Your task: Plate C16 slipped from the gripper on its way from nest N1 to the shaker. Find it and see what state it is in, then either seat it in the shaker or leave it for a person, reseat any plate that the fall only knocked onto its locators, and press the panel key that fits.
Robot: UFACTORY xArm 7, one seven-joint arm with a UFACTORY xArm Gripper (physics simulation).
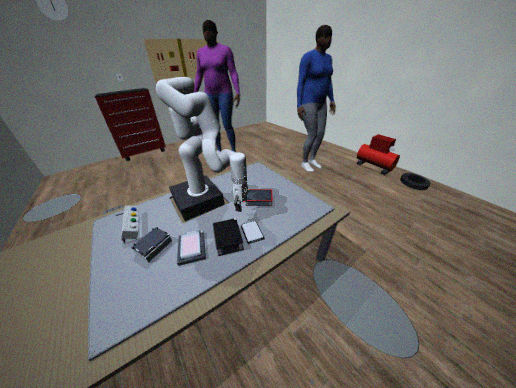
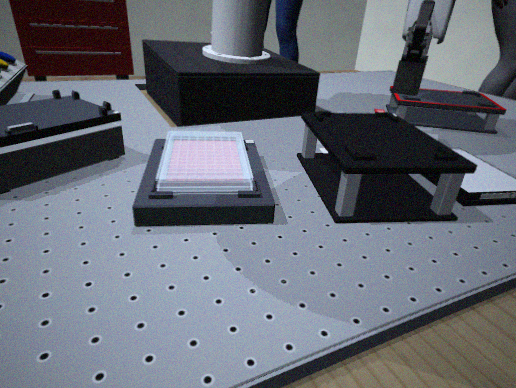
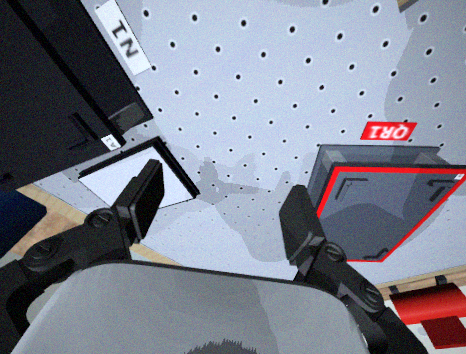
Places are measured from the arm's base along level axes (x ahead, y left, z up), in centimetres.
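Pixels of known places: gripper, fingertip midpoint: (image 1: 241, 205) (image 2: 406, 88) (image 3: 226, 188); arm's base, origin of the base link: (image 1: 198, 190) (image 2: 236, 57).
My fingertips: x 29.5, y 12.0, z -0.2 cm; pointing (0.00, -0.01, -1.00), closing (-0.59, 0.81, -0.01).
Note:
For each thing: its top centre in the pictures, then the offset to it from my fingertips. "spot": a spot on its surface instead.
- Nest N1, middle of its top: (image 2: 376, 129) (image 1: 226, 231) dx +9.4, dy -15.4, dz -1.2 cm
- clear-lidded plate with pink wells, middle of its top: (image 2: 205, 151) (image 1: 189, 243) dx +2.4, dy -31.8, dz -3.9 cm
- dark low nest, middle of its top: (image 2: 205, 160) (image 1: 190, 244) dx +2.4, dy -31.8, dz -5.0 cm
- shaker, surface spot: (image 2: 55, 115) (image 1: 155, 239) spot: dx -8.8, dy -44.1, dz -2.2 cm
- key panel, middle of its top: (image 1: 127, 215) dx -32.3, dy -51.8, dz +0.7 cm
My gripper (image 1: 238, 206) (image 3: 226, 188) is open and empty, above the board between nest N1 and the red-edged QR1 stand. Nest N1 (image 1: 227, 236) (image 2: 385, 142) (image 3: 45, 100) is a black two-level stand with a bare top. A clear-lidded plate with pink wells (image 1: 190, 244) (image 2: 209, 160) lies on a dark low nest (image 1: 192, 261) (image 2: 204, 215); its name is unreadable. What appears to be the shaker (image 1: 151, 243) (image 2: 55, 115) has a bare dark top with corner posts. The key panel (image 1: 131, 224) has blue, yellow and green keys. No plate can be identified as C16.
The QR1 stand (image 1: 259, 196) (image 2: 450, 99) (image 3: 382, 215) has a bare top. A flat white-topped, black-edged object (image 1: 253, 232) (image 2: 487, 172) (image 3: 127, 177) lies beside N1. The arm's black base (image 1: 196, 200) (image 2: 245, 97) stands behind the nests. Two people stand beyond the table.

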